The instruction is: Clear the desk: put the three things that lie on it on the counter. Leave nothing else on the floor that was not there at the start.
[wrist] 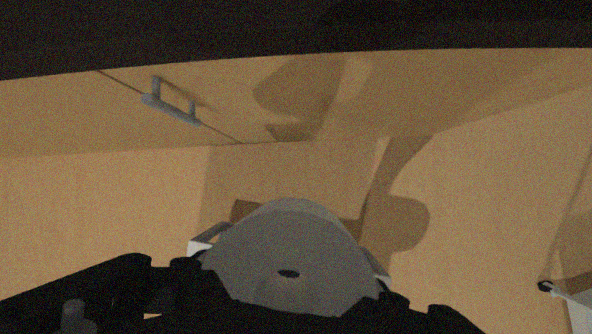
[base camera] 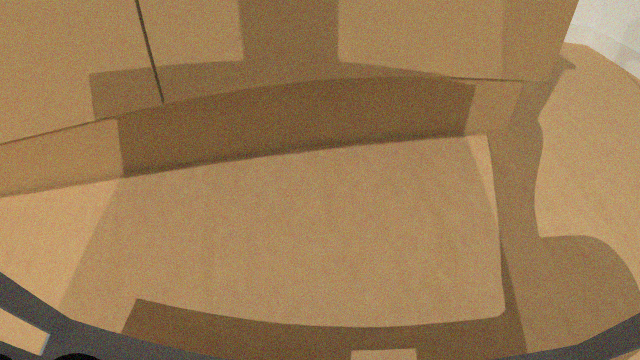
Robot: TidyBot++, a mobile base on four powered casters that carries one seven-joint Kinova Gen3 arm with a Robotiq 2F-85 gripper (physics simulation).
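Frame: origin at the arm's base, x ahead, y left, z up, level; metres.
Seen in the pictures: gripper, fingertip midpoint: [wrist: 289, 272].
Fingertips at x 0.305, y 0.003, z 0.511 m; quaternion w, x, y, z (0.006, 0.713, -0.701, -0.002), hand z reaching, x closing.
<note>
Offsets run from my fingertips to a thing's middle. "spot": to the spot under its first point. Level surfaces: height alone.
My gripper [wrist: 289, 272] is shut on a grey rounded thing {0.006 m ahead, 0.000 m left, 0.019 m up} [wrist: 295, 240] with a small dark hole in it. The thing spans the space between the fingers in the wrist view; its far side is hidden. The dark counter top {0.003 m up} [wrist: 200, 30] fills the top of the wrist view, and the gripper and the thing appear on the near side of its edge, apart from it. The desk and the other things that the task names do not show in either view.
The tan cabinet front [base camera: 410, 30] [wrist: 230, 95] stands below the counter, with a grey bar handle {spot: 0.099 m ahead, 0.155 m left, 0.140 m down} [wrist: 170, 109]. The wooden floor {0.907 m down} [base camera: 300, 225] [wrist: 125, 200] carries broad shadows. A light grey part {spot: 0.231 m back, 0.987 m right, 0.726 m down} [wrist: 580, 310] shows at the wrist view's bottom right corner.
</note>
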